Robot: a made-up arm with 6 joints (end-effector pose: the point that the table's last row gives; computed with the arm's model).
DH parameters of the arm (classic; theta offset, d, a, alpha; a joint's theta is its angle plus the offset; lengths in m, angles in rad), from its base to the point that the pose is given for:
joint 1: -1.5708 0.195 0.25 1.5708
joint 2: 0 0.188 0.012 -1.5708
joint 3: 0 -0.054 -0.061 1.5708
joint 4: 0 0.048 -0.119 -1.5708
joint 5: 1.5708 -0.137 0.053 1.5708
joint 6: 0 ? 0.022 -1.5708
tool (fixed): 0 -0.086 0 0
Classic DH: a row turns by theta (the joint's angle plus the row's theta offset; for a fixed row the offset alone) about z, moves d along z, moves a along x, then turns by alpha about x.
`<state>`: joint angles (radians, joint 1 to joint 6).
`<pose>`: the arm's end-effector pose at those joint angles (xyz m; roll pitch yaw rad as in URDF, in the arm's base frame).
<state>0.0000 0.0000 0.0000 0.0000 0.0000 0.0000</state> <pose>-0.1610 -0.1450 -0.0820 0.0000 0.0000 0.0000</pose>
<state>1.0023 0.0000 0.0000 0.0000 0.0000 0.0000</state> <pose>0.0355 -0.2137 -0.0820 0.0000 0.0000 1.0023</pose>
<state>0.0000 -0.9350 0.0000 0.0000 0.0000 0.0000</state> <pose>-0.1610 0.0352 0.1150 0.9350 0.0000 0.0000</pose>
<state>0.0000 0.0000 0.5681 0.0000 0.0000 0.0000</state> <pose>-0.2282 -0.1488 -0.0820 0.0000 0.0000 0.5681</pose>
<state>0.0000 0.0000 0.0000 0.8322 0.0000 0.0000</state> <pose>-0.1610 -0.3282 -0.0505 -0.8322 0.0000 0.0000</pose>
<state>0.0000 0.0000 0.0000 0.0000 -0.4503 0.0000</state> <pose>-0.1959 -0.1714 -0.0820 0.0000 0.0000 -0.4503</pose>
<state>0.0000 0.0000 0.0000 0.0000 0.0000 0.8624</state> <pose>-0.1034 -0.1450 -0.0352 0.0000 -0.8624 0.0000</pose>
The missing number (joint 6, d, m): 0.063
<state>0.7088 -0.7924 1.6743 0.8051 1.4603 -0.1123</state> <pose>-0.1577 -0.1411 -0.0366 -1.1125 0.5483 3.0789</pose>
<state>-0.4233 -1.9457 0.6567 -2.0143 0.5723 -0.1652</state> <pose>-0.4496 -0.2813 0.3203 -2.0847 -0.2106 -1.1875</pose>
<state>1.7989 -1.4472 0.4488 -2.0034 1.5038 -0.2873</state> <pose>0.4644 -0.1561 0.3905 -2.6778 -0.0207 0.3487</pose>
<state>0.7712 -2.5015 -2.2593 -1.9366 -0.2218 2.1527</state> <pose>0.0139 -0.1995 0.1200 -1.6977 -0.7879 -1.2314</pose>
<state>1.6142 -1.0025 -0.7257 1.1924 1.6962 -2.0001</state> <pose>0.1222 -0.1803 0.0639 2.2792 0.6844 -0.8909</pose>
